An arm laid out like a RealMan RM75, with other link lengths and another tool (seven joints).
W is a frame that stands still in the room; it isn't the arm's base.
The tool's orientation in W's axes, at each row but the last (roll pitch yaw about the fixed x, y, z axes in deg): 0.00, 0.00, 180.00; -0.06, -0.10, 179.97; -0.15, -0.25, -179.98; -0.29, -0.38, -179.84; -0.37, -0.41, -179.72; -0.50, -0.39, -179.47; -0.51, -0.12, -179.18; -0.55, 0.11, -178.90; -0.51, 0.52, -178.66; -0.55, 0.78, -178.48; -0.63, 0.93, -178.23
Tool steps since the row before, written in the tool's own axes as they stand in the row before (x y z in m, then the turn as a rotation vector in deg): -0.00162, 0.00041, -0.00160, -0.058, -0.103, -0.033; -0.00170, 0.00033, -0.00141, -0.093, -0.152, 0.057; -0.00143, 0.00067, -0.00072, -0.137, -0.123, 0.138; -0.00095, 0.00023, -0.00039, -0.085, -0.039, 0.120; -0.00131, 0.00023, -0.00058, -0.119, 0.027, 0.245; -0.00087, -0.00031, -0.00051, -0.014, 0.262, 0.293; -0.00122, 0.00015, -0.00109, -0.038, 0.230, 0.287; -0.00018, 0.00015, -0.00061, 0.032, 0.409, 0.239; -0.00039, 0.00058, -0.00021, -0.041, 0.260, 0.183; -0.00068, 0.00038, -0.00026, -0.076, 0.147, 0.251; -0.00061, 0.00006, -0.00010, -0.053, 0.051, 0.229
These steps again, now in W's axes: 0.00162, -0.00041, -0.00160, 0.058, 0.103, -0.033; 0.00170, -0.00033, -0.00141, 0.093, 0.152, 0.057; 0.00143, -0.00067, -0.00073, 0.138, 0.123, 0.138; 0.00095, -0.00023, -0.00040, 0.086, 0.039, 0.120; 0.00131, -0.00022, -0.00059, 0.121, -0.028, 0.244; 0.00086, 0.00032, -0.00051, 0.018, -0.264, 0.291; 0.00122, -0.00012, -0.00109, 0.042, -0.232, 0.285; 0.00018, -0.00014, -0.00061, -0.025, -0.412, 0.235; 0.00041, -0.00057, -0.00021, 0.045, -0.261, 0.181; 0.00069, -0.00036, -0.00025, 0.077, -0.147, 0.251; 0.00061, -0.00004, -0.00009, 0.051, -0.052, 0.229
